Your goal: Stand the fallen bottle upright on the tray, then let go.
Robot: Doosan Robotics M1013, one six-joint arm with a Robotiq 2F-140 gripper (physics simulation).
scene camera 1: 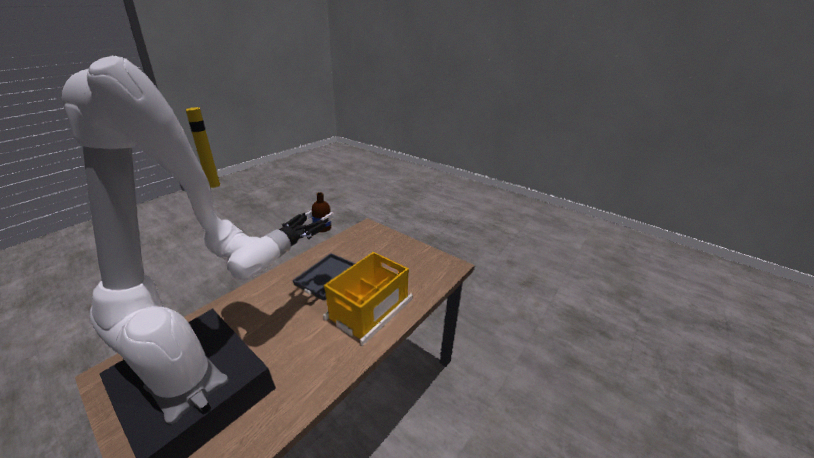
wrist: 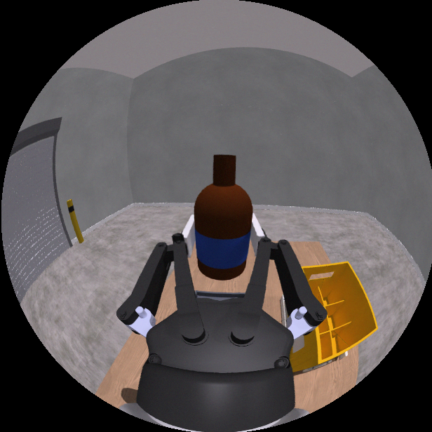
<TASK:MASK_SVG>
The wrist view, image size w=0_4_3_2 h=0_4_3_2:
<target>my gripper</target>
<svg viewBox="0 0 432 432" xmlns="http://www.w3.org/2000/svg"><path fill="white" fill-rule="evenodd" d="M254 213L252 213L250 241L255 253L255 262L244 297L223 300L196 297L187 257L191 256L195 242L194 215L191 215L181 233L172 235L173 244L166 245L166 242L156 243L135 283L133 291L116 310L116 316L130 330L146 337L149 355L142 366L137 387L136 403L152 417L167 424L203 432L244 431L276 421L295 407L294 380L289 360L290 349L295 339L309 334L326 318L327 311L312 294L304 271L290 243L285 239L278 240L278 243L271 242L271 239L267 238L264 229L259 226ZM174 261L177 310L155 325L156 319L154 316L161 298L163 285L166 281L170 263ZM269 259L274 259L281 283L285 307L288 313L286 320L287 328L262 310Z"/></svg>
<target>brown bottle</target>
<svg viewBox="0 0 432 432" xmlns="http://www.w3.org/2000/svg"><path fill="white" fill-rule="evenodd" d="M213 154L212 183L200 191L194 203L197 265L199 271L208 278L229 280L239 276L245 269L252 222L252 202L247 192L238 184L235 184L236 155Z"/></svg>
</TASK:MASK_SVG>
